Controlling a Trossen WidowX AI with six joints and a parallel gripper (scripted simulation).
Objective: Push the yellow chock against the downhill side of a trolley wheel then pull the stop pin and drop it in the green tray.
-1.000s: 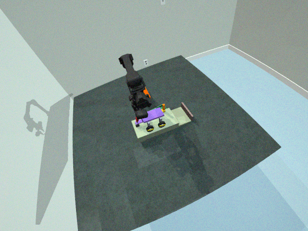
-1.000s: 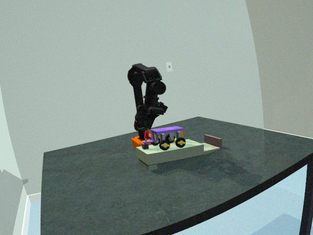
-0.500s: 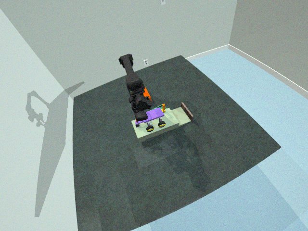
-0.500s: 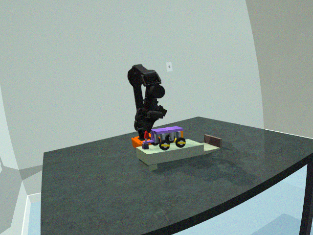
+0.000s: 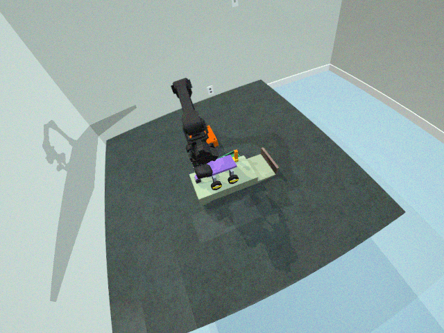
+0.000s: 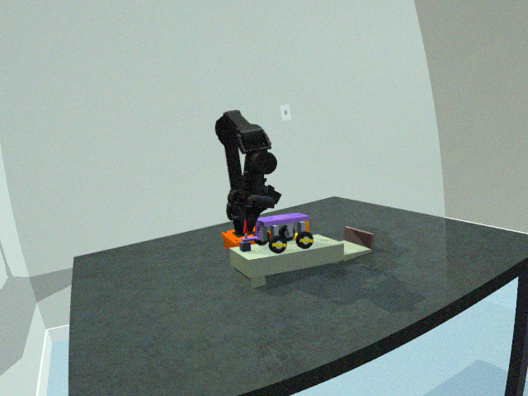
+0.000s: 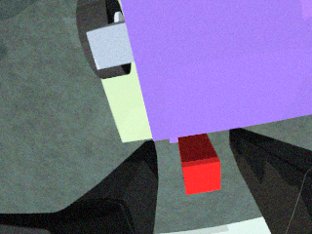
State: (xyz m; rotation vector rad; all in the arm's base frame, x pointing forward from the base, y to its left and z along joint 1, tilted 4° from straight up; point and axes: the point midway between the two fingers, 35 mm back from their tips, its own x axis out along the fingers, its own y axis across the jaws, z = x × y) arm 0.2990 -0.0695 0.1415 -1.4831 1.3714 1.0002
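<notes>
The red-headed stop pin is 1 cm below my gripper tip. From my gripper tip the other things lie so: yellow chock: 5 cm behind, 18 cm to the left, 5 cm below; then purple trolley: 2 cm ahead, 9 cm to the left, 3 cm below; then pale green ramp: 2 cm ahead, 10 cm to the left, 9 cm below.
</notes>
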